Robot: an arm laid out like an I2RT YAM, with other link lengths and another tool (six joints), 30 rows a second.
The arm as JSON. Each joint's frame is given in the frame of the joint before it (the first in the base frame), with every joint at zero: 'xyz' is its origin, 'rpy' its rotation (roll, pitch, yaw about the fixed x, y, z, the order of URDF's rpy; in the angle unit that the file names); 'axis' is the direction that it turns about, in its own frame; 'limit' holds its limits. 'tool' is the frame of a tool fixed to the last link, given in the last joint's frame.
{
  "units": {
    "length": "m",
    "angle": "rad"
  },
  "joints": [
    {
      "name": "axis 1",
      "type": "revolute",
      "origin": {
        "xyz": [
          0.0,
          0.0,
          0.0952
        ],
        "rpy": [
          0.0,
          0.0,
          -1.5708
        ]
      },
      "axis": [
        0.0,
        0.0,
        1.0
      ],
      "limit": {
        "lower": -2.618,
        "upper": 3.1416
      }
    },
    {
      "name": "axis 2",
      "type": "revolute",
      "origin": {
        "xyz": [
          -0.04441,
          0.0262,
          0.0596
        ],
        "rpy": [
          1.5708,
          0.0,
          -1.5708
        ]
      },
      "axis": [
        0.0,
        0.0,
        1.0
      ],
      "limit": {
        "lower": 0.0,
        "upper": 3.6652
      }
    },
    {
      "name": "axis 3",
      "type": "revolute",
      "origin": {
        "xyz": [
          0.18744,
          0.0,
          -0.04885
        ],
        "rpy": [
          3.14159,
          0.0,
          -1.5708
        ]
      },
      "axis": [
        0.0,
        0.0,
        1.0
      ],
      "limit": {
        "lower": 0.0,
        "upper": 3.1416
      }
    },
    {
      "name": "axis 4",
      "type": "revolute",
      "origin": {
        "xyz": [
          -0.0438,
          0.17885,
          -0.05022
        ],
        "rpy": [
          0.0,
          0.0,
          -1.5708
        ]
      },
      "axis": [
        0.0,
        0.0,
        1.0
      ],
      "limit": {
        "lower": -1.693,
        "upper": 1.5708
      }
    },
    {
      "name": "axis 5",
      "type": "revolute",
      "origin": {
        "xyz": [
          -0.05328,
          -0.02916,
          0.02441
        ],
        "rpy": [
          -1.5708,
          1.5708,
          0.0
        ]
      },
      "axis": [
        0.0,
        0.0,
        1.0
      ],
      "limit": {
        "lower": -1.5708,
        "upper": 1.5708
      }
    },
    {
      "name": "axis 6",
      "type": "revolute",
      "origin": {
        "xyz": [
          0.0,
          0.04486,
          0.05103
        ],
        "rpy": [
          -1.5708,
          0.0,
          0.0
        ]
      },
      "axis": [
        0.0,
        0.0,
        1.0
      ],
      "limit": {
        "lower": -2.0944,
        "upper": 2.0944
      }
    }
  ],
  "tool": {
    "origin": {
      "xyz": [
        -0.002,
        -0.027,
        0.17
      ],
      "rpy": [
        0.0,
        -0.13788,
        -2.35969
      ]
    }
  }
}
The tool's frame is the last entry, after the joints.
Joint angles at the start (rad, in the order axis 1, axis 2, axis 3, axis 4, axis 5, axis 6):
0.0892 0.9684 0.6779 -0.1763 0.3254 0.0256
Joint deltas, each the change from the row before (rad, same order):
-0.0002 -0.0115 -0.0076 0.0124 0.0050 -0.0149
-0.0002 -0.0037 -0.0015 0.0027 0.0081 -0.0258
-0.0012 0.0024 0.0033 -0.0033 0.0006 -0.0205
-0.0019 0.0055 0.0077 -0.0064 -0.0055 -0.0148
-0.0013 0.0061 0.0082 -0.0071 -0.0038 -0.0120
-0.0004 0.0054 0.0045 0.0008 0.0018 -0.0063
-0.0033 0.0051 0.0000 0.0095 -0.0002 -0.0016
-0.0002 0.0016 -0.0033 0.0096 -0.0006 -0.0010
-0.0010 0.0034 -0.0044 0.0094 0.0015 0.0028
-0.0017 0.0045 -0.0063 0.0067 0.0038 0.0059
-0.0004 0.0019 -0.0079 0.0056 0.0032 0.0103
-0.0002 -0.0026 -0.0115 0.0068 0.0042 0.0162
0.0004 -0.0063 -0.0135 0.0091 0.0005 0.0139
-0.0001 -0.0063 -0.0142 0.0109 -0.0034 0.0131
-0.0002 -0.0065 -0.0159 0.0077 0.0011 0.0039
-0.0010 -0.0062 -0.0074 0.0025 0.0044 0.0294
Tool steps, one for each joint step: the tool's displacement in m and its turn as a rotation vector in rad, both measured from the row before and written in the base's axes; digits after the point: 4 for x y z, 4 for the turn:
0.0005 -0.0014 0.0031 -0.0138 -0.0128 0.0016
-0.0003 -0.0024 0.0014 -0.0257 0.0013 0.0031
-0.0002 -0.0010 0.0001 -0.0184 0.0076 0.0066
0.0004 0.0002 0.0000 -0.0109 0.0082 0.0091
0.0003 0.0001 0.0000 -0.0093 0.0082 0.0071
0.0007 -0.0006 0.0005 -0.0063 0.0016 0.0006
0.0013 -0.0009 0.0005 -0.0009 -0.0040 -0.0025
0.0010 0.0001 0.0002 -0.0002 -0.0044 0.0008
0.0006 -0.0005 -0.0007 0.0019 -0.0024 -0.0035
-0.0003 -0.0012 -0.0023 0.0032 0.0024 -0.0075
-0.0006 -0.0006 -0.0024 0.0073 0.0014 -0.0075
-0.0010 -0.0006 -0.0023 0.0121 -0.0024 -0.0107
-0.0007 0.0003 -0.0017 0.0120 -0.0057 -0.0058
-0.0004 0.0010 -0.0017 0.0131 -0.0064 -0.0025
-0.0015 -0.0003 -0.0028 0.0028 0.0006 -0.0028
-0.0009 -0.0005 -0.0006 0.0238 -0.0094 -0.0171

